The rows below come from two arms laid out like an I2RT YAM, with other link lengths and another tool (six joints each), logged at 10 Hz.
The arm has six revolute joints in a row. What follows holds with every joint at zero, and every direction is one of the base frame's. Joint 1 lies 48.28 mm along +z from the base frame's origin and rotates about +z. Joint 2 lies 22.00 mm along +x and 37.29 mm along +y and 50.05 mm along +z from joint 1 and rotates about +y. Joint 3 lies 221.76 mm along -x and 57.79 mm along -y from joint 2 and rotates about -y. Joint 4 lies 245.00 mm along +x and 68.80 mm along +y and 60.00 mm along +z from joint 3 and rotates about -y. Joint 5 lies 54.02 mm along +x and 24.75 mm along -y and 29.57 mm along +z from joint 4 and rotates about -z. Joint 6 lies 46.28 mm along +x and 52.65 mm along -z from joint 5 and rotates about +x. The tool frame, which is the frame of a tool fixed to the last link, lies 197.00 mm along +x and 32.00 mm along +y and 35.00 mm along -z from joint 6; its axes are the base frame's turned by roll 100.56, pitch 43.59 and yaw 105.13 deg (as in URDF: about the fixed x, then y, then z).
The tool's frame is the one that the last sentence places.
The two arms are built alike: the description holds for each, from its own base.
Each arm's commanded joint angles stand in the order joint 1, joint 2, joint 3, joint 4, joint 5, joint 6.
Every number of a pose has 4 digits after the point. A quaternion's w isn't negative.
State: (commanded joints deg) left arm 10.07 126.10 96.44 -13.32 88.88 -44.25; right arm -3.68 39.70 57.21 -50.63 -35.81 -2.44
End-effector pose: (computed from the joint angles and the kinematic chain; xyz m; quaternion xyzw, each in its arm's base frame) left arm 0.4215 -0.1483 0.1178 0.2845 0.7043 -0.5868 0.2806; right arm 0.2418 0.1755 0.1936 0.1572 0.8545 0.4238 0.2560
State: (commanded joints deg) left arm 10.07 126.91 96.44 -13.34 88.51 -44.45; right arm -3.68 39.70 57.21 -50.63 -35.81 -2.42
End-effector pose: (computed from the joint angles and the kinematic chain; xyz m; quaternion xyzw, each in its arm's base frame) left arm 0.4227 -0.1481 0.1116 0.2776 0.7079 -0.5883 0.2753; right arm 0.2418 0.1755 0.1936 0.1574 0.8545 0.4238 0.2559
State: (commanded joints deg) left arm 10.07 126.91 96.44 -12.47 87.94 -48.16; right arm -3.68 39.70 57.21 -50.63 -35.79 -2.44
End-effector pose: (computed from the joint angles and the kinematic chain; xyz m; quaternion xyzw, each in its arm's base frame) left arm 0.4238 -0.1479 0.1121 0.2594 0.7147 -0.5950 0.2606; right arm 0.2419 0.1754 0.1936 0.1574 0.8545 0.4237 0.2560
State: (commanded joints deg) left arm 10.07 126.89 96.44 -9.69 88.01 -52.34; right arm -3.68 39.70 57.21 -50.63 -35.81 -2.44
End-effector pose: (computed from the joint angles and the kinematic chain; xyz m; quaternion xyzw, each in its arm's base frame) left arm 0.4256 -0.1477 0.1149 0.2513 0.7157 -0.6003 0.2535; right arm 0.2418 0.1755 0.1936 0.1572 0.8545 0.4238 0.2560
